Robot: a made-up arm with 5 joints.
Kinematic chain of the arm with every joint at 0, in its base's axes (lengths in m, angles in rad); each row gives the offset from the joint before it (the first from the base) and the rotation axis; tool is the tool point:
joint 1: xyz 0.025 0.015 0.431 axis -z
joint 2: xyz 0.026 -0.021 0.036 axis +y
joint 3: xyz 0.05 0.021 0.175 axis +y
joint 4: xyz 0.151 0 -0.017 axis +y
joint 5: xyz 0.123 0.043 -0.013 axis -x
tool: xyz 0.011 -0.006 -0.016
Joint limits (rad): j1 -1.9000..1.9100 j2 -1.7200..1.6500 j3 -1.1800..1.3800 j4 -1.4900..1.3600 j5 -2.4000..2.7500
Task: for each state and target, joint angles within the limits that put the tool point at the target. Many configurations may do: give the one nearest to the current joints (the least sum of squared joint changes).
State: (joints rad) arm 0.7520 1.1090 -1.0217 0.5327 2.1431
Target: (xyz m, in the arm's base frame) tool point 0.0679 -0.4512 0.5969
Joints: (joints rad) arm 1.5489 0.8014 -1.1800 0.3530 2.1361
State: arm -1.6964 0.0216 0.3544 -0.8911 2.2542
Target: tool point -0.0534 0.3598 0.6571
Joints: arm -1.6970 0.1316 0.1077 -0.8246 2.2541
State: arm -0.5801 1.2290 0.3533 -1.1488 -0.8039
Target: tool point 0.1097 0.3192 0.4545
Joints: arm -1.1368 0.4496 0.8263 -1.4900 -0.8496
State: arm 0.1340 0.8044 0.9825 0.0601 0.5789
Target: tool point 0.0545 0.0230 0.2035
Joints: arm 0.8093 1.5482 0.6459 -0.0766 0.8752
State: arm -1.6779 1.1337 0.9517 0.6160 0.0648
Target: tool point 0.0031 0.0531 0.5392
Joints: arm -1.1871 1.6325 1.3791 1.3600 0.1572
